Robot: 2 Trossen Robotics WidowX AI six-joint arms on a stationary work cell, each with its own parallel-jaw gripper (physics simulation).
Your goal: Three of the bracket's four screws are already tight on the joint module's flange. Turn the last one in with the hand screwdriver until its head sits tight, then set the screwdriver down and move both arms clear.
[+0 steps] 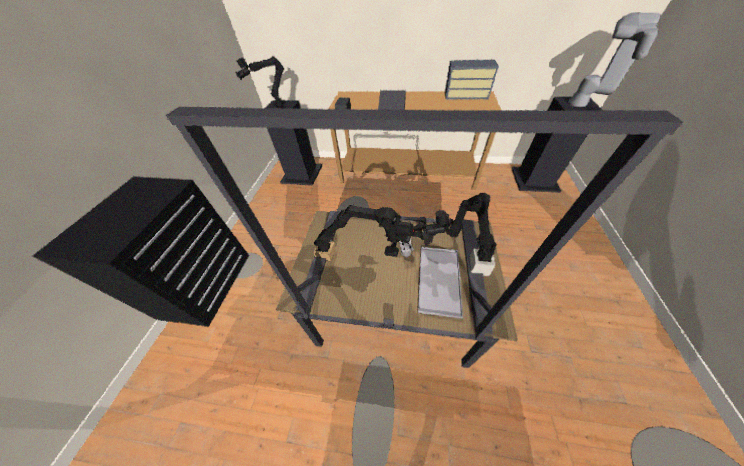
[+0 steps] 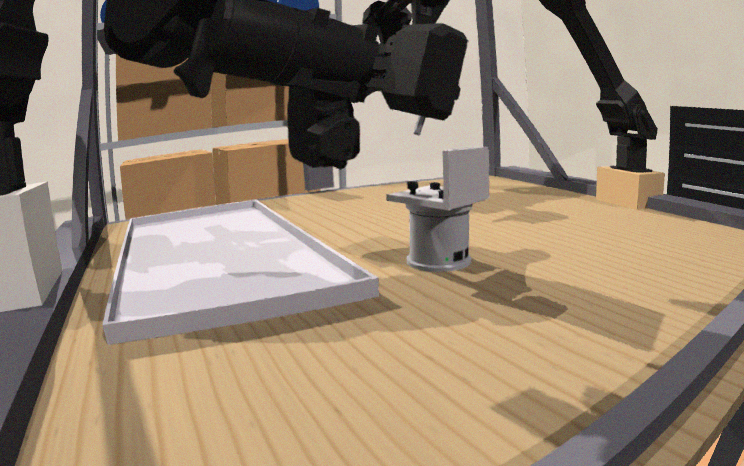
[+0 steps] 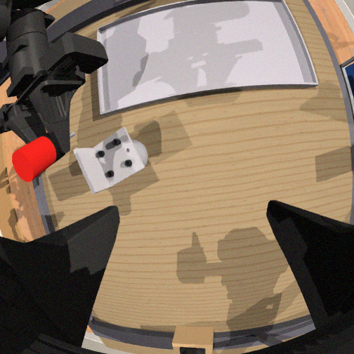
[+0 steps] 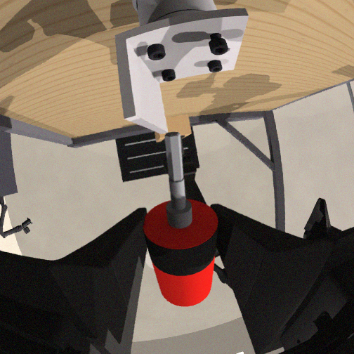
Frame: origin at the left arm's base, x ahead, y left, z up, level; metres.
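Where they show: left gripper, fingertip midpoint: (image 1: 397, 247); left arm's base at its link origin: (image 1: 324, 247) (image 2: 631, 169); right arm's base at its link origin: (image 1: 484, 256).
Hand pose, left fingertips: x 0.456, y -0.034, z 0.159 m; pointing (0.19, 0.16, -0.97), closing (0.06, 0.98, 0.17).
Observation:
Things, the pixels of their centre, and the offset from my left fingertips.
- grey joint module at the middle of its body: (image 2: 439, 229) dx +0.036, dy +0.130, dz -0.188 m
- L-shaped bracket at the middle of its body: (image 2: 439, 176) (image 1: 406, 244) dx +0.036, dy +0.130, dz -0.138 m
- screw at the middle of its body: (image 2: 412, 191) dx +0.059, dy +0.121, dz -0.152 m
- shallow white tray at the middle of its body: (image 2: 207, 244) (image 1: 439, 278) dx +0.246, dy -0.020, dz -0.212 m
The grey joint module (image 2: 439, 236) (image 4: 175, 6) stands upright, the L-shaped bracket (image 2: 465, 175) (image 3: 114, 159) (image 4: 187, 60) on top. Four black screw heads show. One screw (image 2: 411, 186) (image 4: 218, 46), away from the bracket's upright plate, stands higher than the others, with some shank visible. My right gripper (image 4: 178, 213) is shut on the screwdriver's red handle (image 3: 34, 159) (image 4: 184, 285). Its metal shaft (image 2: 418, 125) (image 4: 174, 160) is tilted, its tip above the bracket and touching nothing. My left gripper (image 3: 195, 211) is open and empty, high above the table.
A shallow white tray (image 1: 439, 315) (image 2: 236, 311) (image 3: 210, 92) lies on the table beside the module. The dark frame's posts (image 1: 236, 203) (image 2: 485, 82) rise at the table's edges. My right arm (image 2: 296, 49) reaches over the tray towards the module.

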